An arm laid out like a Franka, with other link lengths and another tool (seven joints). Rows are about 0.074 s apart.
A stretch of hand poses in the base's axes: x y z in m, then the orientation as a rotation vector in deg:
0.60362 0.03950 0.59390 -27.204 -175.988 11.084
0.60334 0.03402 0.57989 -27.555 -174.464 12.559
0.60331 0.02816 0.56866 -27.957 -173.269 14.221
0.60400 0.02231 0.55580 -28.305 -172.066 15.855
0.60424 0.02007 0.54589 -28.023 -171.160 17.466
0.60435 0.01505 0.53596 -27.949 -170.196 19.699
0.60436 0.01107 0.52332 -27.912 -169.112 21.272
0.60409 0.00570 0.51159 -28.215 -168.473 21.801
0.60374 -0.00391 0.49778 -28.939 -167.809 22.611
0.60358 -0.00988 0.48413 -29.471 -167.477 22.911
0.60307 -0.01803 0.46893 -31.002 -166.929 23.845
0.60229 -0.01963 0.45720 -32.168 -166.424 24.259
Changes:
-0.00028 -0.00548 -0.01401 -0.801 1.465 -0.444
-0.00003 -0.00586 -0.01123 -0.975 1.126 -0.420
0.00069 -0.00585 -0.01286 -0.969 1.128 -0.390
0.00024 -0.00224 -0.00991 -0.962 0.960 0.062
0.00011 -0.00502 -0.00993 -1.393 0.956 -0.051
0.00001 -0.00398 -0.01264 -0.963 1.043 -0.130
-0.00027 -0.00537 -0.01173 -0.329 0.537 -0.303
-0.00035 -0.00961 -0.01381 -0.548 0.454 -0.557
-0.00016 -0.00597 -0.01365 -0.218 0.183 -0.392
-0.00051 -0.00815 -0.01520 -0.707 0.125 -1.028
-0.00078 -0.00160 -0.01173 -0.335 0.169 -0.824

